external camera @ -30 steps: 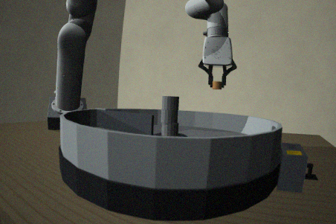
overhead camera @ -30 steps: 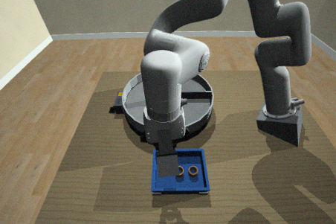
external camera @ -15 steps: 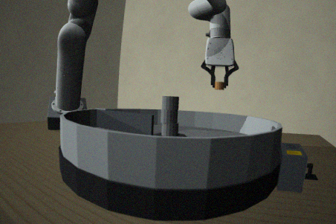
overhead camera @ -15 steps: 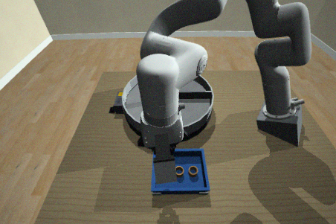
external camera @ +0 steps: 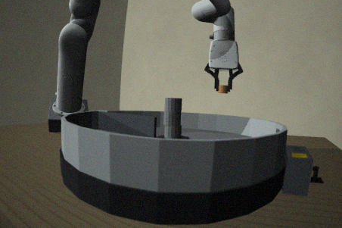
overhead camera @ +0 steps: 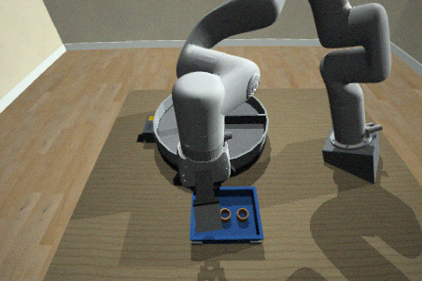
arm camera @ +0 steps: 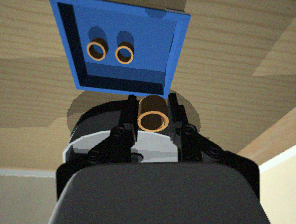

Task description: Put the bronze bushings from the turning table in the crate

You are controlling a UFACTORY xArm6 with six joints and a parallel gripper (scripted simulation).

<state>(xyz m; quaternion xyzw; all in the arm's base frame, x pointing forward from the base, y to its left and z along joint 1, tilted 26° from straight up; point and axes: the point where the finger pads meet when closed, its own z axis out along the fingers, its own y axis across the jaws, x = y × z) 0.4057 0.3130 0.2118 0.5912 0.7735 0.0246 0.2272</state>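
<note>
My gripper is now 50 mm past the blue crate, 10 mm to the left of it and 160 mm above it. From my hand the other things lie so: grey turning table (350 mm to the right, 130 mm below).
</note>
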